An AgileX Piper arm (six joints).
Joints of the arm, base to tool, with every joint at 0 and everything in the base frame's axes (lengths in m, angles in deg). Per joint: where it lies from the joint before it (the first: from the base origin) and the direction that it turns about. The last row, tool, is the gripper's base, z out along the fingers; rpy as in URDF.
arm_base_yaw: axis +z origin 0 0 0.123
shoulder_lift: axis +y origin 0 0 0
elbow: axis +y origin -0.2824 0 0.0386
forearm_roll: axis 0.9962 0 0.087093 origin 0.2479 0 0.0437
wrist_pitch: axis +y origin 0 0 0
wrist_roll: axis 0.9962 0 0.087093 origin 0.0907 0 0.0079
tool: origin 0 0 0 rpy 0 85 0
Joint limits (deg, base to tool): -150..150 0..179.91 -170..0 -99.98..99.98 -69.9..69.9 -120..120
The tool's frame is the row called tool.
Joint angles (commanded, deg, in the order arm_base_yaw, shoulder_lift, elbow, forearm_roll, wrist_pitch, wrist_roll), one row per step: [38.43 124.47 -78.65 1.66 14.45 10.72]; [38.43 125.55 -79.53 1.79 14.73 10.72]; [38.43 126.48 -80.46 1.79 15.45 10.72]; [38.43 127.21 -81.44 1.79 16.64 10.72]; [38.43 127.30 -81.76 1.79 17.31 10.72]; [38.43 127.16 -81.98 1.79 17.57 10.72]
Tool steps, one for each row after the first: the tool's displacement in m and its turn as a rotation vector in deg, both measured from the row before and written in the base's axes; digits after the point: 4 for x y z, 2 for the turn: [0.0022 0.0018 -0.0048 -0.22 0.44 -0.08]; [0.0019 0.0015 -0.0038 -0.44 0.57 0.02]; [0.0015 0.0013 -0.0025 -0.56 0.75 0.03]; [0.0002 0.0002 0.0001 -0.26 0.35 0.02]; [0.0004 0.0004 0.0019 0.07 -0.08 0.01]
